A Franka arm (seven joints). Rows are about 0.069 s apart.
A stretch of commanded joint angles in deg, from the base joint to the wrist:
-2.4, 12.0, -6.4, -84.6, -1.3, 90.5, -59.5
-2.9, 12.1, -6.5, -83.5, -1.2, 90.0, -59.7
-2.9, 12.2, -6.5, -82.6, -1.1, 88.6, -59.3
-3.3, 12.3, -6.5, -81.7, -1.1, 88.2, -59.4
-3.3, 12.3, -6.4, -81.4, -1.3, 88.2, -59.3
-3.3, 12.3, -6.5, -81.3, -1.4, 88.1, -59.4
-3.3, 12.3, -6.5, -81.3, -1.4, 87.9, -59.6
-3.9, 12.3, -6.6, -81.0, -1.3, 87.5, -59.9
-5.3, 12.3, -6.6, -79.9, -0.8, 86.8, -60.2
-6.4, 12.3, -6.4, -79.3, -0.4, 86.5, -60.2
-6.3, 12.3, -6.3, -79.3, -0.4, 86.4, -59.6
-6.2, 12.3, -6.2, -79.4, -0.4, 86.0, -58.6
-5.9, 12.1, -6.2, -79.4, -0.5, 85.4, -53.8
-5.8, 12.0, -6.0, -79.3, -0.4, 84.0, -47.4
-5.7, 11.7, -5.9, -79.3, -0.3, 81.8, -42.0
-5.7, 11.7, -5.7, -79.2, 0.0, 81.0, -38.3
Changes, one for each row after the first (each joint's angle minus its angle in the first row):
-0.5, 0.1, -0.1, 1.1, 0.1, -0.5, -0.2
-0.5, 0.2, -0.1, 2.0, 0.2, -1.9, 0.2
-0.9, 0.3, -0.1, 2.9, 0.2, -2.3, 0.1
-0.9, 0.3, 0.0, 3.2, 0.0, -2.3, 0.2
-0.9, 0.3, -0.1, 3.3, -0.1, -2.4, 0.1
-0.9, 0.3, -0.1, 3.3, -0.1, -2.6, -0.1
-1.5, 0.3, -0.2, 3.6, 0.0, -3.0, -0.4
-2.9, 0.3, -0.2, 4.7, 0.5, -3.7, -0.7
-4.0, 0.3, 0.0, 5.3, 0.9, -4.0, -0.7
-3.9, 0.3, 0.1, 5.3, 0.9, -4.1, -0.1
-3.8, 0.3, 0.2, 5.2, 0.9, -4.5, 0.9
-3.5, 0.1, 0.2, 5.2, 0.8, -5.1, 5.7
-3.4, 0.0, 0.4, 5.3, 0.9, -6.5, 12.1
-3.3, -0.3, 0.5, 5.3, 1.0, -8.7, 17.5
-3.3, -0.3, 0.7, 5.4, 1.3, -9.5, 21.2

